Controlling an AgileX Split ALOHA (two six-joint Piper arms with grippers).
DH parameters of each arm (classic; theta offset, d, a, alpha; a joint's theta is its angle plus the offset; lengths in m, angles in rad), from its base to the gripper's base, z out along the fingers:
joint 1: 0 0.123 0 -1.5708
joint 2: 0.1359 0 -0.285 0
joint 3: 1.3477 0 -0.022 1.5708
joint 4: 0 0.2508 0 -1.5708
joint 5: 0 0 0.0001 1.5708
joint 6: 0 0.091 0 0
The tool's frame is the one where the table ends.
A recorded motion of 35 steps. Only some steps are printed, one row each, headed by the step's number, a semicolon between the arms.
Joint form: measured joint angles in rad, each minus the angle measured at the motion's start. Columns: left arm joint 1, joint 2, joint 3, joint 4, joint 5, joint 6; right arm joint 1, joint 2, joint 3, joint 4, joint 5, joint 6.
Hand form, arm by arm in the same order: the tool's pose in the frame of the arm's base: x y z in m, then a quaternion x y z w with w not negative. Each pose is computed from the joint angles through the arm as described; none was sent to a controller.
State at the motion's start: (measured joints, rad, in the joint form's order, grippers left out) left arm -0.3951 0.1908 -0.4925 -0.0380 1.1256 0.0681; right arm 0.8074 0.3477 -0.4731 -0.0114 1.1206 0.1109
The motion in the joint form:
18: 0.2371 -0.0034 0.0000 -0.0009 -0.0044 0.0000; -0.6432 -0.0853 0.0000 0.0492 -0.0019 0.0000
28: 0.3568 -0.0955 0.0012 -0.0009 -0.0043 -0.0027; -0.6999 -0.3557 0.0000 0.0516 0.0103 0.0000
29: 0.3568 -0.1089 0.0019 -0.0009 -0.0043 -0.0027; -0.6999 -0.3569 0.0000 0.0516 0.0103 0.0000
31: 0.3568 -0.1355 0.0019 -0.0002 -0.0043 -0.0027; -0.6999 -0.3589 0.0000 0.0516 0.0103 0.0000
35: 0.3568 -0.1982 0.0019 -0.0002 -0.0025 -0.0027; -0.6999 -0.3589 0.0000 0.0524 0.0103 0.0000
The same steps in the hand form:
18: 0.0201 -0.0064 0.2691 0.10239 0.90677 -0.03778 0.40726; 0.0316 0.0084 0.2616 -0.02334 0.93005 0.06887 0.36016
28: 0.0073 -0.0035 0.2701 0.04661 0.89183 -0.01336 0.44976; -0.0066 0.0026 0.2643 0.00020 0.87544 0.07256 0.47786
29: 0.0054 -0.0034 0.2700 0.04659 0.88896 -0.01328 0.45542; -0.0067 0.0026 0.2643 0.00019 0.87515 0.07262 0.47838
31: 0.0015 -0.0032 0.2701 0.04651 0.88282 -0.01276 0.46722; -0.0070 0.0026 0.2643 0.00017 0.87466 0.07272 0.47925
35: -0.0078 -0.0028 0.2697 0.04637 0.86818 -0.01237 0.49392; -0.0070 0.0026 0.2643 0.00014 0.87465 0.07311 0.47920

